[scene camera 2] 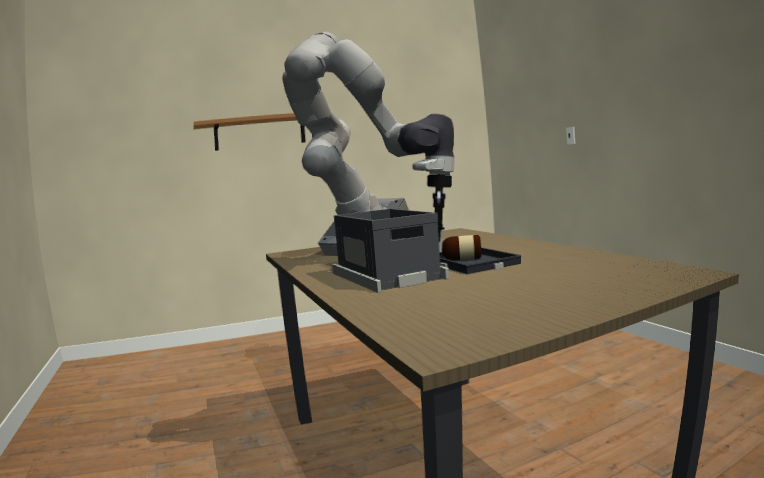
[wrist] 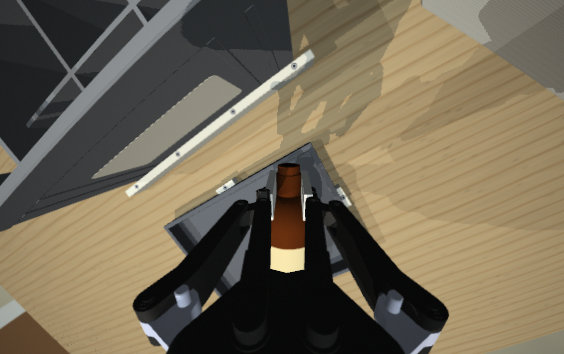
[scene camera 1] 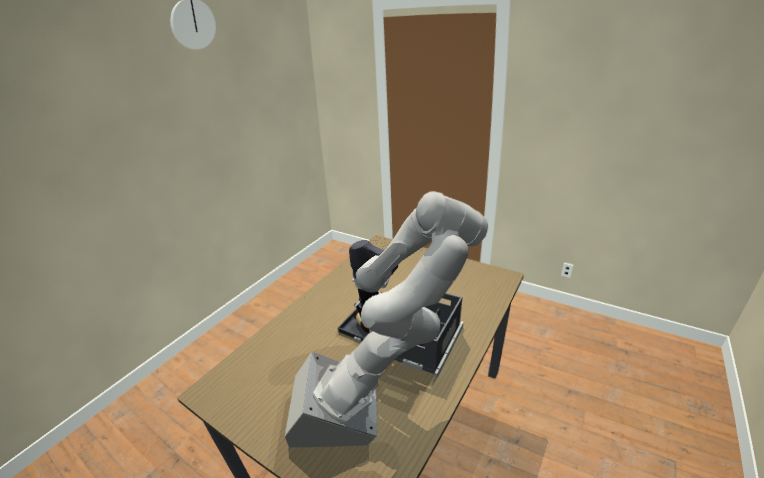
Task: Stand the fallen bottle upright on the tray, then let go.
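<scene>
The brown bottle (scene camera 2: 466,247) (wrist: 288,232) with a cream label lies on its side over the dark tray (scene camera 1: 348,333) (scene camera 2: 509,260) (wrist: 207,220). In the wrist view its neck points to the top, near one tray corner. My gripper (scene camera 2: 440,239) (wrist: 288,180) points down and is shut on the bottle at its neck and upper shoulder, one finger on each side. The bottle's lower end is hidden behind the gripper in the wrist view. In scene camera 1 the arm hides most of the bottle and the tray. I cannot tell whether the bottle touches the tray floor.
A tall dark crate (scene camera 1: 419,356) (scene camera 2: 406,256) (wrist: 165,107) with inner dividers stands close beside the tray, its walls much higher than the tray rim. Pale strips (scene camera 2: 412,279) (wrist: 233,111) edge the crate's foot. The arm's grey base (scene camera 1: 329,431) stands on the wooden table (scene camera 1: 247,372) (scene camera 2: 563,304).
</scene>
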